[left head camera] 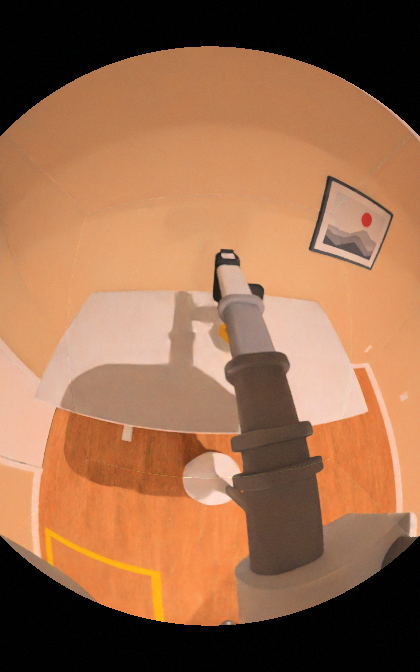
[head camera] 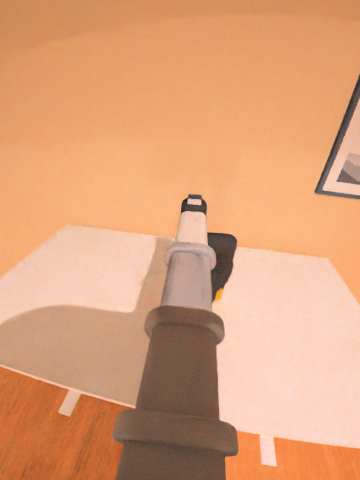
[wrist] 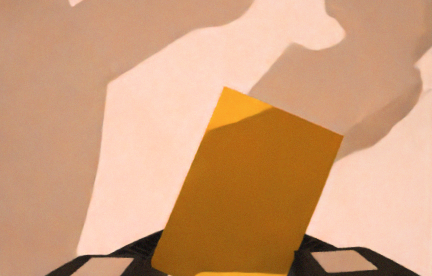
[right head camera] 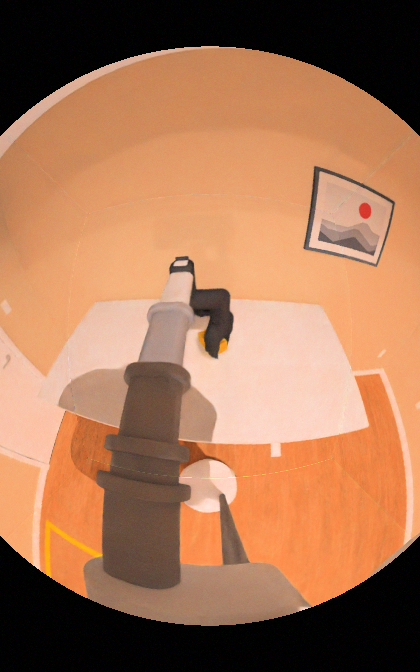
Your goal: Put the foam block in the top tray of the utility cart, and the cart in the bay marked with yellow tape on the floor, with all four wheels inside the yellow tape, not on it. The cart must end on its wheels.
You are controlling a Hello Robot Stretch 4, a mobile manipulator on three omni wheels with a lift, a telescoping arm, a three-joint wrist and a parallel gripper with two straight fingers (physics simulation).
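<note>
The orange-yellow foam block [head camera: 218, 295] [left head camera: 224, 332] [right head camera: 223, 345] [wrist: 245, 185] is over the white table top [head camera: 290, 340] [left head camera: 115, 330] [right head camera: 280, 370]. I cannot tell how high it is. My gripper [right head camera: 215, 346] [wrist: 223, 246] is shut on it, with a dark finger against each side in the wrist view. The block sits turned between the fingers. The arm hides much of the gripper in the head view. Yellow floor tape [left head camera: 157, 595] [right head camera: 48, 550] shows at the lower left in both side head views. The utility cart does not show.
White table legs [head camera: 69, 402] [head camera: 268, 450] stand under the front edge. A white round object [left head camera: 209, 478] [right head camera: 207, 485] is in front of the table. A wall stands behind the table, with a framed picture [head camera: 350, 170] [left head camera: 350, 225] [right head camera: 350, 217] at the right.
</note>
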